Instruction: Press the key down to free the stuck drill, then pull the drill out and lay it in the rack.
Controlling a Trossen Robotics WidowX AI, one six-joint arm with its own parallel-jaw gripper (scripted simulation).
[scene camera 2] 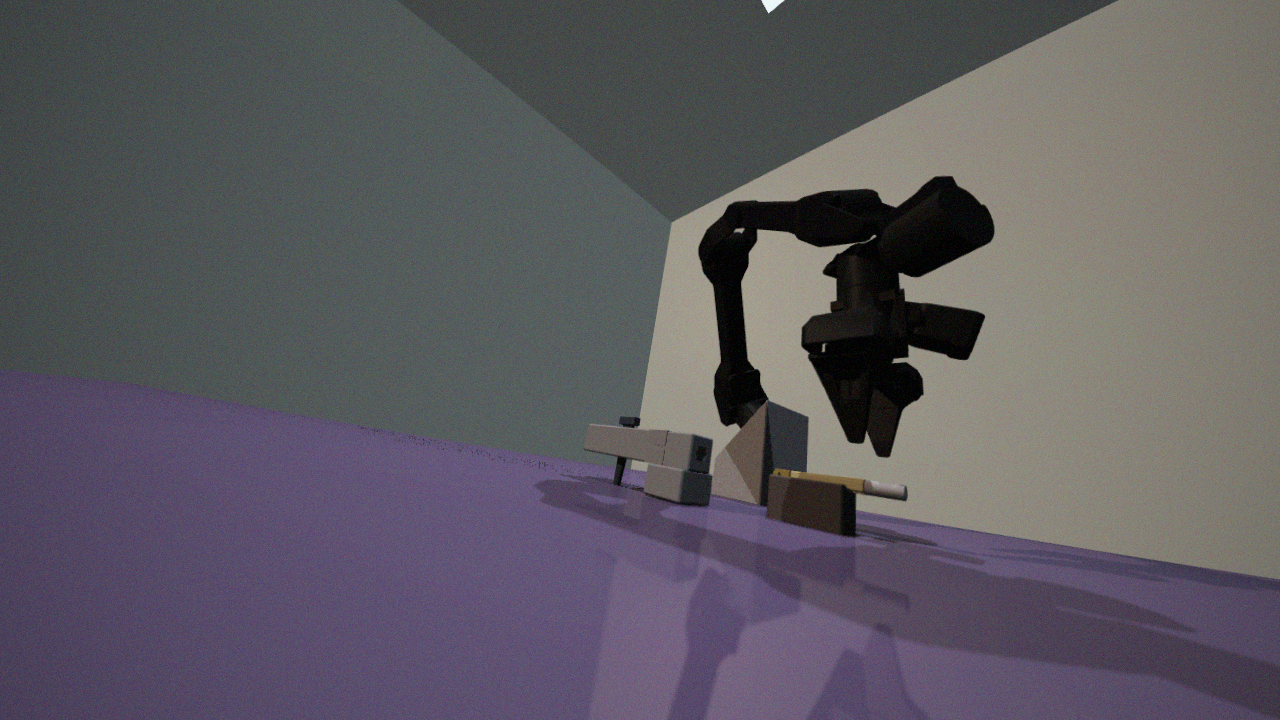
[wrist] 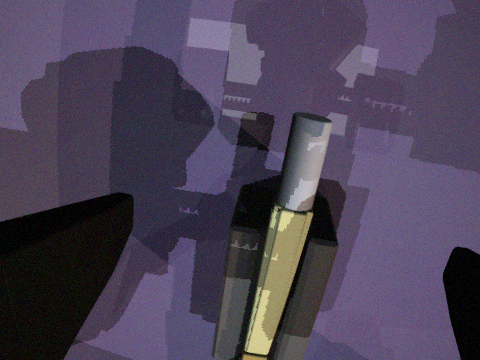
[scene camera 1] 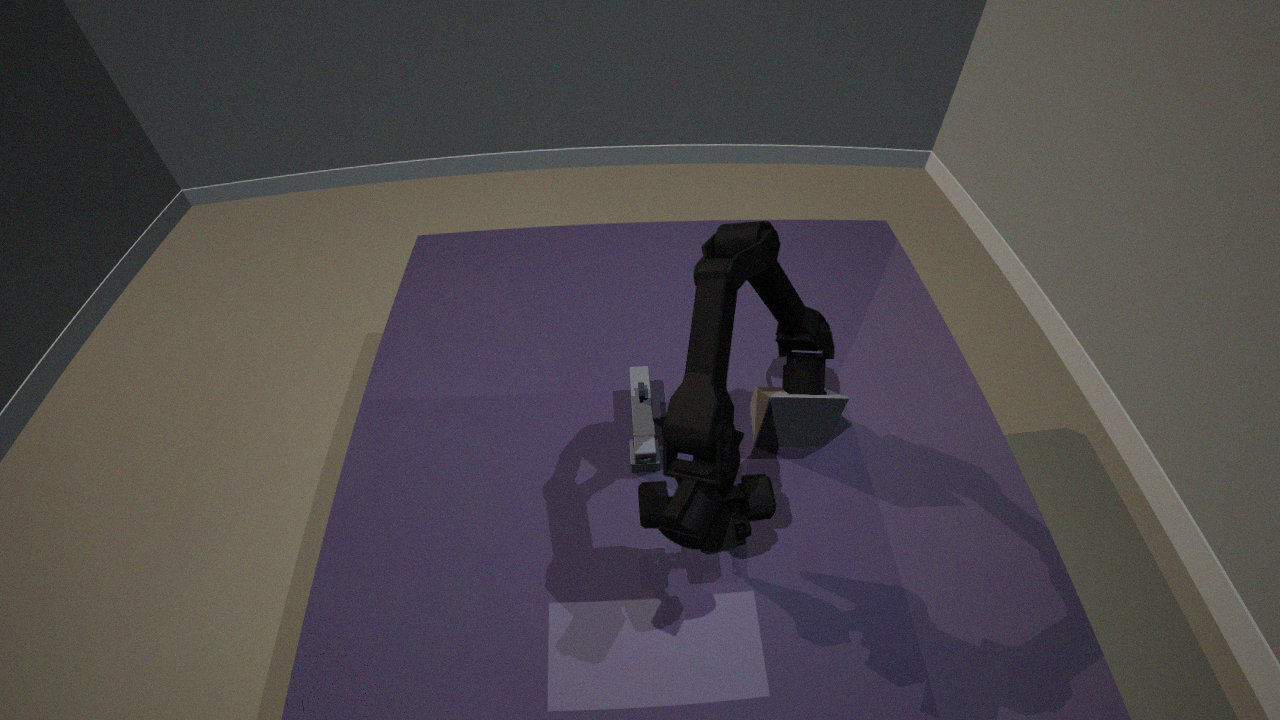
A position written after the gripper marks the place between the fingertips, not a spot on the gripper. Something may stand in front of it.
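Drill (scene camera 2: 894,491). Rack (scene camera 2: 827,506), also (wrist: 246,238). Grey housing (scene camera 2: 678,463), also (scene camera 1: 644,449). Gripper (scene camera 2: 870,450), also (wrist: 297,240) and (scene camera 1: 700,523); open, holding nothing.
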